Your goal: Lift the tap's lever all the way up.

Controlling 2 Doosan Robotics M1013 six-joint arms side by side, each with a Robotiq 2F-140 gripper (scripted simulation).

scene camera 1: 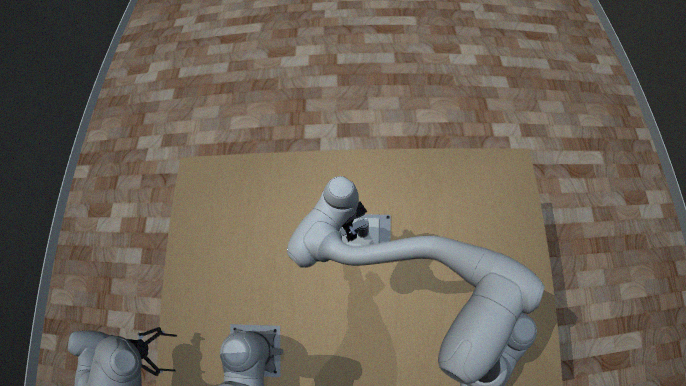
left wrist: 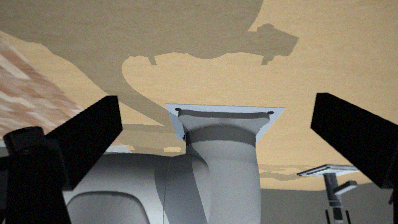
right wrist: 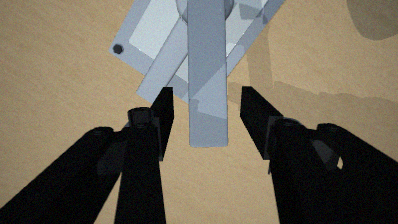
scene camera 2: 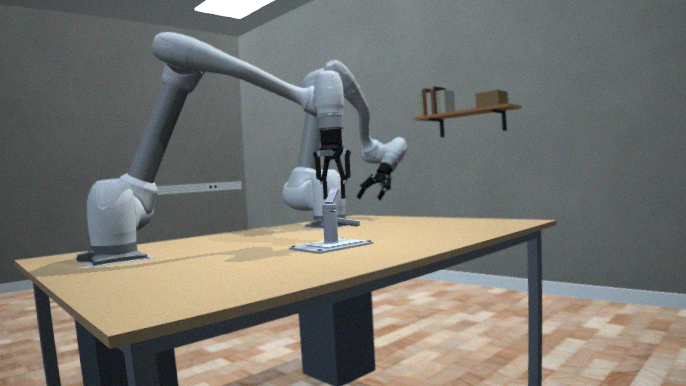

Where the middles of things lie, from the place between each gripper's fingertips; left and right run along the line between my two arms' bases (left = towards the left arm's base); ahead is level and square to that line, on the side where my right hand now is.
My right gripper is now 70 mm above the grey tap [scene camera 2: 330, 220], 40 mm to the left of it and 30 mm short of it.
The grey tap is 51 cm ahead of my left hand and 79 cm to the right of it.
